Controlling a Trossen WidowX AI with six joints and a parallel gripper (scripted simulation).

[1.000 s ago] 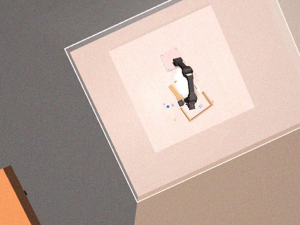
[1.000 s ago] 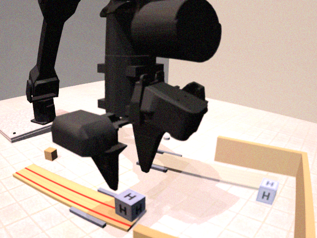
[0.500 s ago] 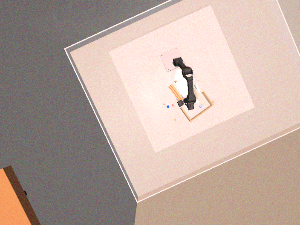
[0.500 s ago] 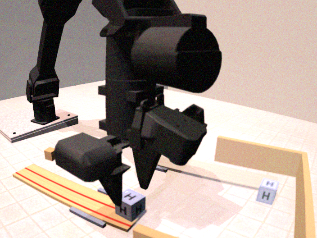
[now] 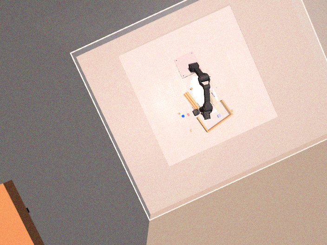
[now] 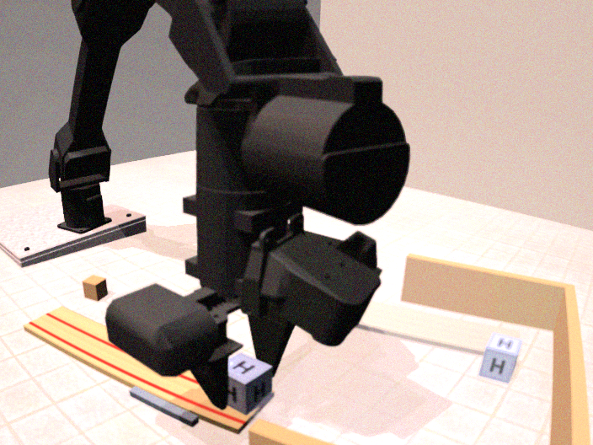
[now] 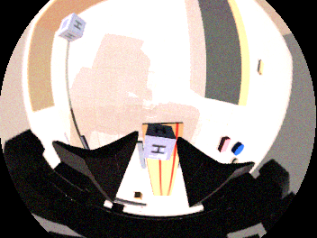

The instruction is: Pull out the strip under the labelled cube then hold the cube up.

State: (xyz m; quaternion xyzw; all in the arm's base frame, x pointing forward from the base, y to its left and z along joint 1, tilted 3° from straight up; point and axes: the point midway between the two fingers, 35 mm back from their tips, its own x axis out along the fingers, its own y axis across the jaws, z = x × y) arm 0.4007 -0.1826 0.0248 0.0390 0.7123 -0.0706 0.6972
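The brown cube is 24 cm behind my gripper tip and 6 cm to the left of it. Also, from my gripper tip: pink piece (12 cm to the right, 3 cm behind, 1 cm below); then blue piece (18 cm to the right, 5 cm behind, 1 cm below).
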